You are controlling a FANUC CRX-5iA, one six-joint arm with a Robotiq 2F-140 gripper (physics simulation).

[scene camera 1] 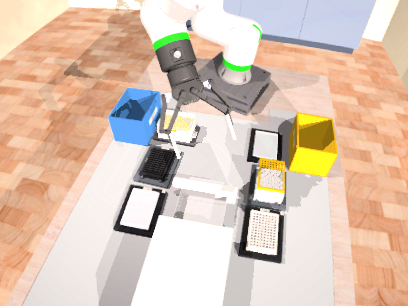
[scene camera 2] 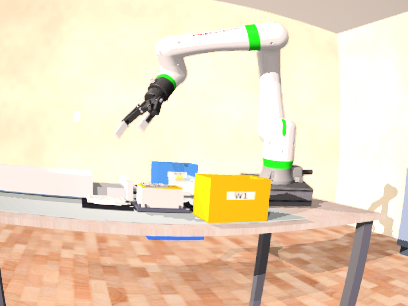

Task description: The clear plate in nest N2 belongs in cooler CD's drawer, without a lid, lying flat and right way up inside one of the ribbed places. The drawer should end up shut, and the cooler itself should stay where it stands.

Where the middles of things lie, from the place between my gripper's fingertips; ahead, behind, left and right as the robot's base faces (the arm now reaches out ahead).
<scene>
Now: the drawer (scene camera 1: 201, 200) 100 mm ahead of my hand and 190 mm below it. From my hand the other things lie so: black plate (scene camera 1: 156, 167) (80 mm behind, 190 mm to the right, 210 mm below); then clear plate (scene camera 1: 140, 208) (100 mm ahead, 180 mm to the right, 210 mm below); then yellow-topped tip box (scene camera 1: 269, 186) (90 mm behind, 190 mm to the left, 190 mm below).
</scene>
